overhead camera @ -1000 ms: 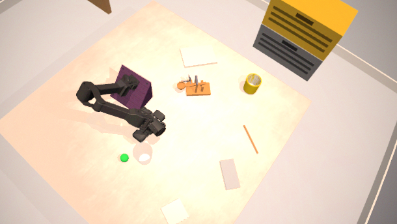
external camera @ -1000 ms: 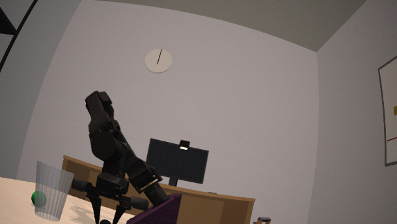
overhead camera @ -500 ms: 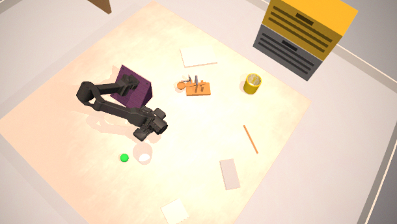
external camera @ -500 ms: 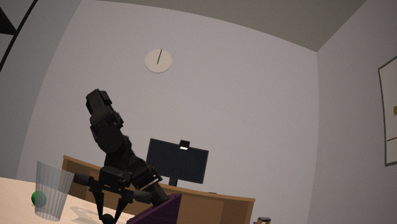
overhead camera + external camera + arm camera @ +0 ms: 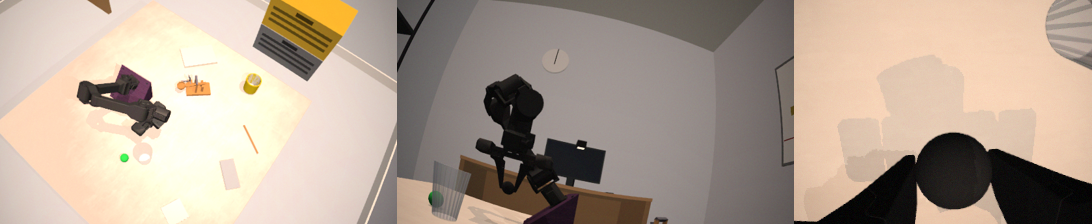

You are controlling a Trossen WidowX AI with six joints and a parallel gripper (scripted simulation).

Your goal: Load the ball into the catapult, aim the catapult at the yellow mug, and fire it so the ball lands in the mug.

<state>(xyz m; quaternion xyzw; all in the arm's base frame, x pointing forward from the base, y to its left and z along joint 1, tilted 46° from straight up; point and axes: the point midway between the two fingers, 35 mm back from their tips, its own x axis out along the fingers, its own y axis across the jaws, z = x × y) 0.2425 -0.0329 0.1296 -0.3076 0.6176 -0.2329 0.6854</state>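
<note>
Right now my gripper tip is 36 cm to the right of the orange catapult, 6 cm above it and 4 cm past it. Round my gripper tip: green ball 19 cm to the right, 9 cm below; black ball 1 cm above; clear glass 12 cm to the right, 8 cm below, 7 cm ahead.
</note>
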